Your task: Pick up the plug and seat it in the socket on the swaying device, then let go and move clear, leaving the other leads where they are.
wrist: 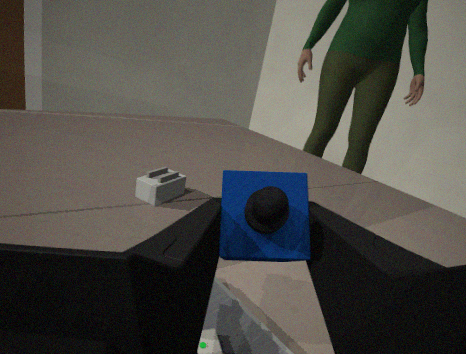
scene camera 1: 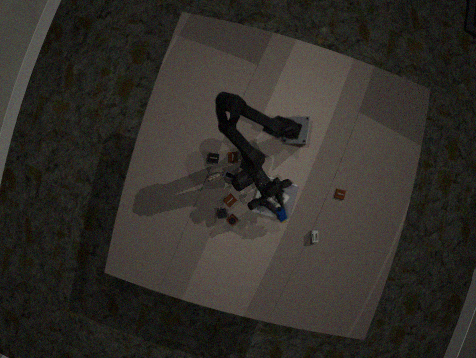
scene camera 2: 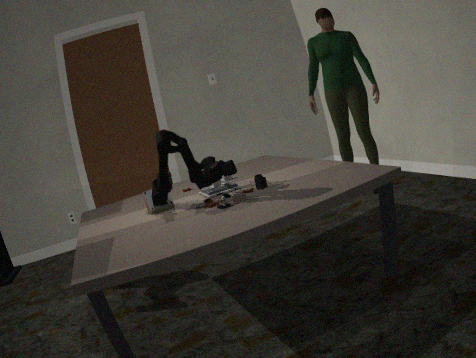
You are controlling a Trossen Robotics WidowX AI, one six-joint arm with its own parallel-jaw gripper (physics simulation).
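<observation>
The blue plug (scene camera 1: 282, 215) (wrist: 235, 190), a square block with a round black knob facing the wrist camera, is between my fingers. My gripper (scene camera 1: 278, 209) (wrist: 261, 210) is shut on it, one dark finger at each side. In scene camera 2 the gripper (scene camera 2: 229, 168) is dark above the device, and the plug cannot be made out there. The device (scene camera 1: 294, 194) (scene camera 2: 216, 192) (wrist: 239, 317) is a pale grey plate, partly under the gripper. A white part with a green dot (wrist: 203, 345) shows at its near edge in the wrist view. The socket opening cannot be made out.
Several orange and dark blocks, such as orange ones (scene camera 1: 230, 200) (scene camera 1: 233, 157) and a black one (scene camera 1: 213, 158), lie beside the device. A white block (scene camera 1: 314, 237) (wrist: 160, 188) and an orange block (scene camera 1: 340, 194) lie on its other side. A dark object (scene camera 2: 260, 181) stands beyond the device.
</observation>
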